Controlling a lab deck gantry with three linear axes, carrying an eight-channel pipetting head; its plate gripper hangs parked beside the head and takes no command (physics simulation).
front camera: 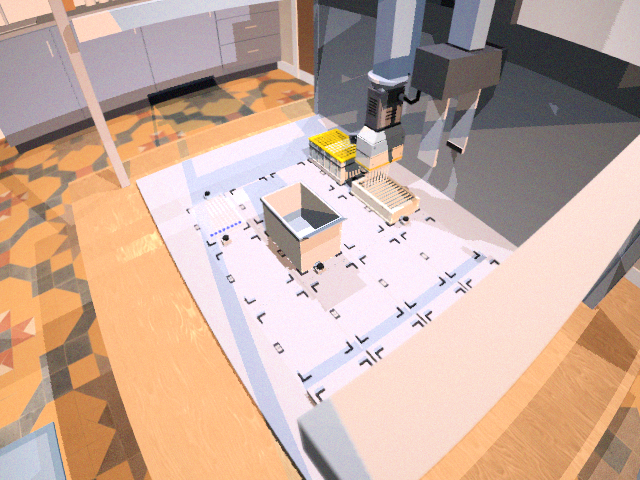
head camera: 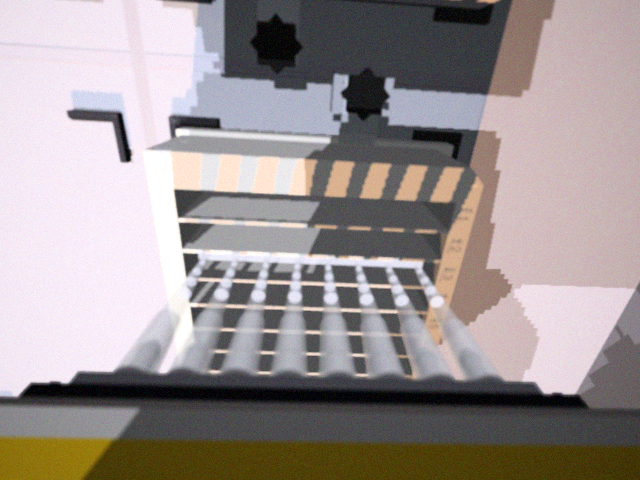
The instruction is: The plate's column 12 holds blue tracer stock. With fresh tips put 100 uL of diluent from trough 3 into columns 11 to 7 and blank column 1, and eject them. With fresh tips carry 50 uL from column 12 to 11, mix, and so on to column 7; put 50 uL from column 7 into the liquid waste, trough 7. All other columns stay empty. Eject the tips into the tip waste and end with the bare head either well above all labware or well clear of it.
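The pipetting head (front camera: 379, 147) (head camera: 320, 426) stands over the trough reservoir (front camera: 395, 214) (head camera: 161, 222). It carries eight clear tips (front camera: 376, 176) (head camera: 330, 335), whose lower ends reach into the third trough from the reservoir's far end in the head view. Whether the tips hold liquid cannot be told. The plate (front camera: 217, 209), at the left in the front view, shows blue dots along one edge column; its other columns look pale. The open tip waste box (front camera: 321, 250) stands mid-deck. The yellow tip rack (front camera: 333, 144) stands behind the reservoir. The plate gripper (front camera: 443, 153) hangs parked beside the head, fingers apart and empty.
Black corner brackets (front camera: 372, 356) (head camera: 121, 134) mark the deck slots. Small dark round knobs (front camera: 225, 239) stand beside the plate, the waste box and the reservoir. A broad pale beam (front camera: 465, 330) crosses the front right. A thin post (front camera: 95, 108) stands at the back left.
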